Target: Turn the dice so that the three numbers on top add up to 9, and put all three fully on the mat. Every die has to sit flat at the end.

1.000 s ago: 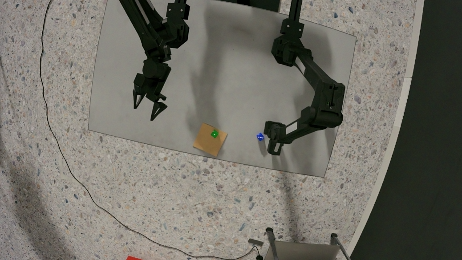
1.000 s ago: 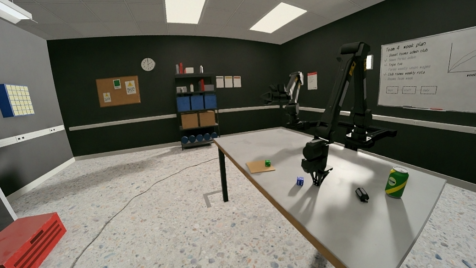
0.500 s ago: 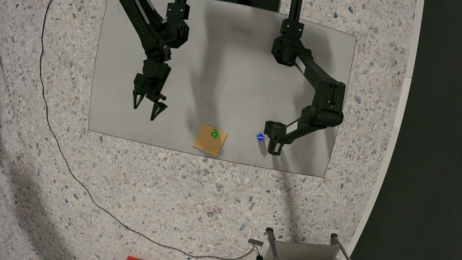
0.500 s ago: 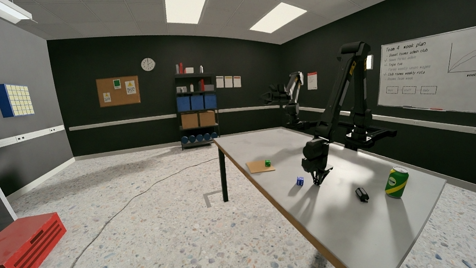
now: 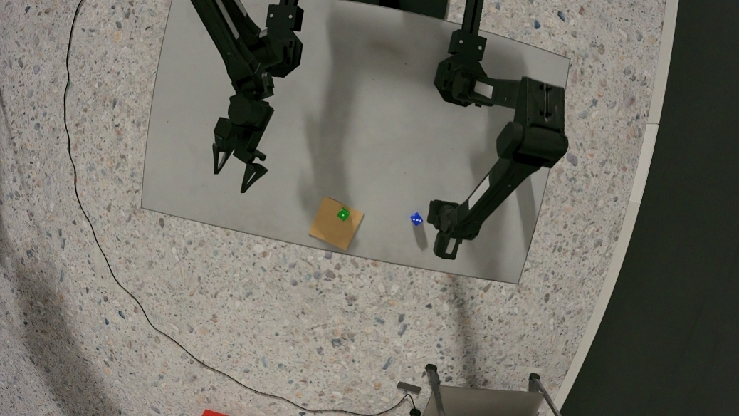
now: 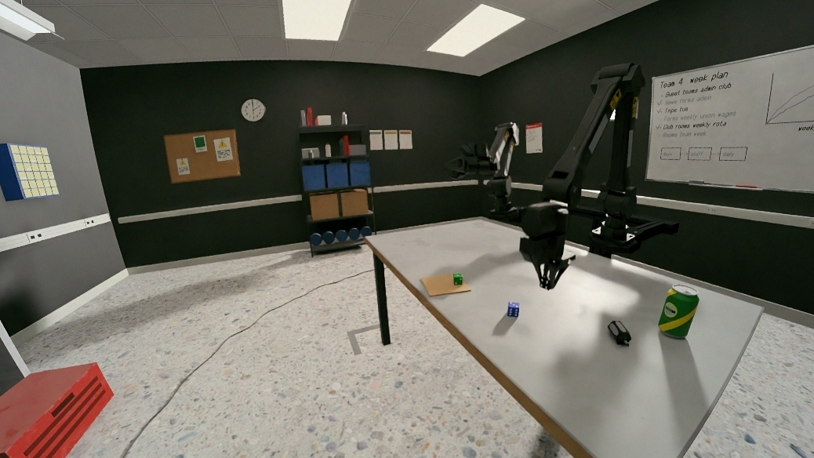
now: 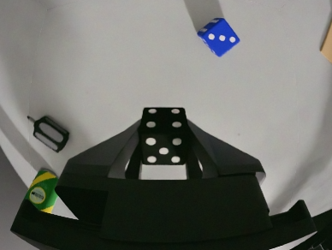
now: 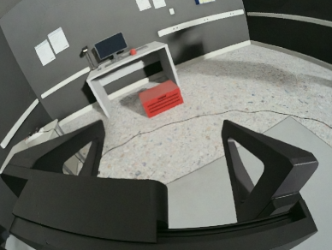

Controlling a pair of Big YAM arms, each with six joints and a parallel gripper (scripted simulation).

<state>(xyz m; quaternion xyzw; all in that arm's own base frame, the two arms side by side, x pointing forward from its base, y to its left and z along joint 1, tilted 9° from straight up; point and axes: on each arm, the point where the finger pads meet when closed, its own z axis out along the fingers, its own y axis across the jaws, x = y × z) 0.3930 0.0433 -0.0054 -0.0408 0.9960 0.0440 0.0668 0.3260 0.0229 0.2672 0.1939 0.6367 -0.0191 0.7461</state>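
My left gripper is now 320 mm to the left of the brown square mat, 120 mm short of it and 100 mm above it. Also, from my left hand: black die (10 mm above); blue die (90 mm below, 60 mm to the right, 60 mm ahead); green die (290 mm to the right, 80 mm below, 80 mm ahead).
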